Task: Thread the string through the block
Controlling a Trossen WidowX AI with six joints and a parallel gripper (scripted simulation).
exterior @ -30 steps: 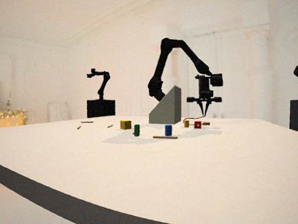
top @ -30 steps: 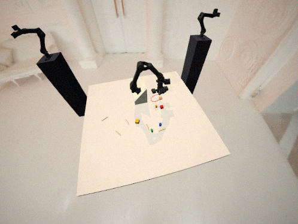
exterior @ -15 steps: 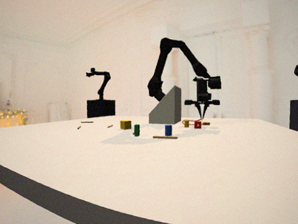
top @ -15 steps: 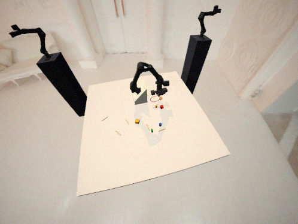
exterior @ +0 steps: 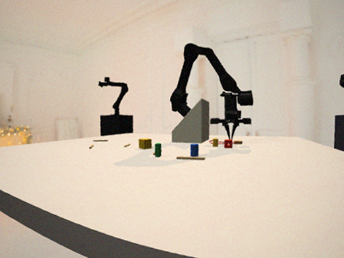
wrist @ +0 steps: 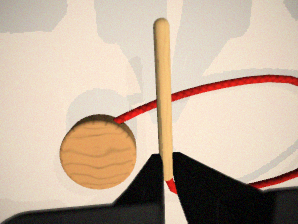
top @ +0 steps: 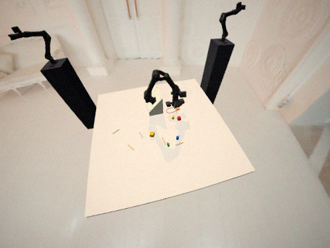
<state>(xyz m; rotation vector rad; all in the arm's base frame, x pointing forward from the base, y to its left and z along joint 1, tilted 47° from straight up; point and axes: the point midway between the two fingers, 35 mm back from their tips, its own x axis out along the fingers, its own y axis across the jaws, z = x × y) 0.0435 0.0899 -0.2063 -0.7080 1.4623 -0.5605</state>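
Right now the round wooden button is 3 cm to the left of my gripper tip and 1 cm below it. Round my gripper tip: blue cylinder 36 cm ahead, 6 cm to the right; yellow round button 12 cm ahead, 5 cm to the right; red block 15 cm ahead, 1 cm to the left.
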